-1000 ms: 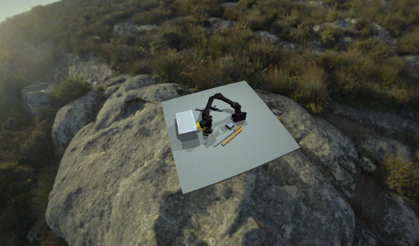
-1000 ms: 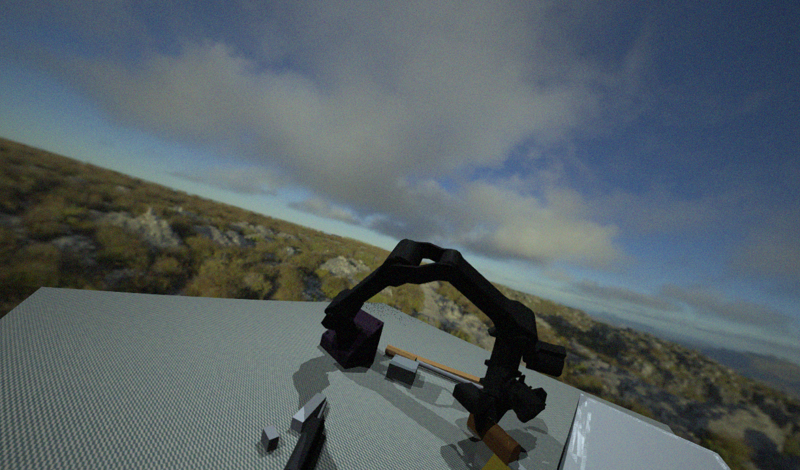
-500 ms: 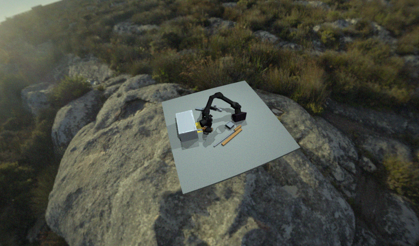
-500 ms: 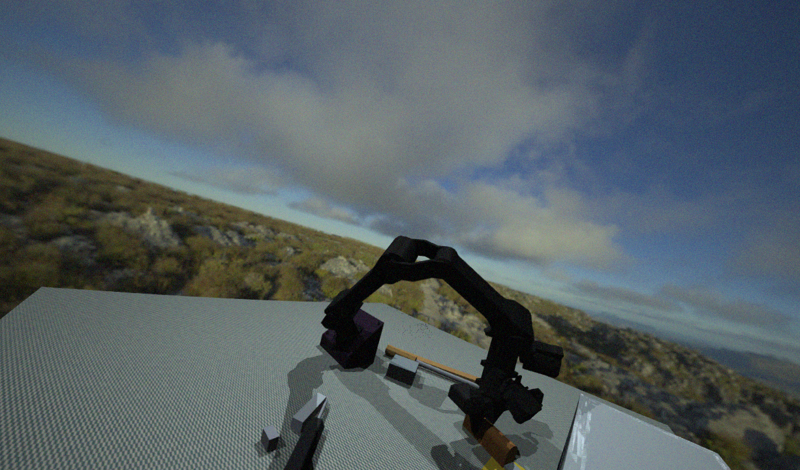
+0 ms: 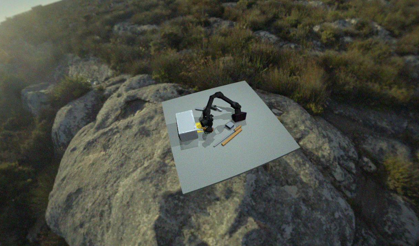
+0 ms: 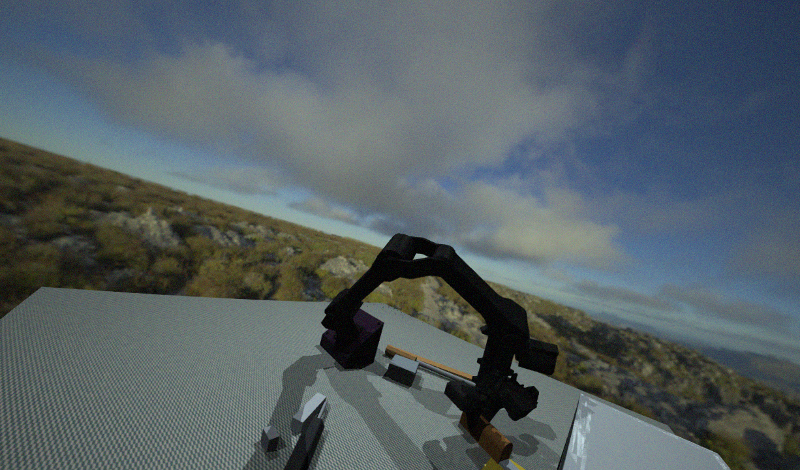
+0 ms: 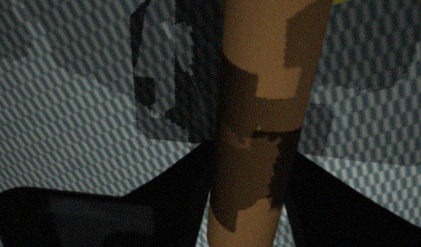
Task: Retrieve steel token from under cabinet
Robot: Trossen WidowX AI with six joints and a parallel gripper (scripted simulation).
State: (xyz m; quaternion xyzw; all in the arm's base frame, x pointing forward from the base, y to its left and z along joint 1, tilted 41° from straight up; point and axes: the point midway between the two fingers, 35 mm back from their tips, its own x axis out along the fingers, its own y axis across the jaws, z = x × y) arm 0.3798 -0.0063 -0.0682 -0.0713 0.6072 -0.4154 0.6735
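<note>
Now: gripper tip 230 mm past the grey block, 50 mm to the right of it and 10 mm below it. The rest, counted from my gripper tip: grey bar: 250 mm to the right, 230 mm behind; small grey cube: 330 mm to the right, 210 mm behind; wooden stick: 190 mm to the left, 180 mm behind.
</note>
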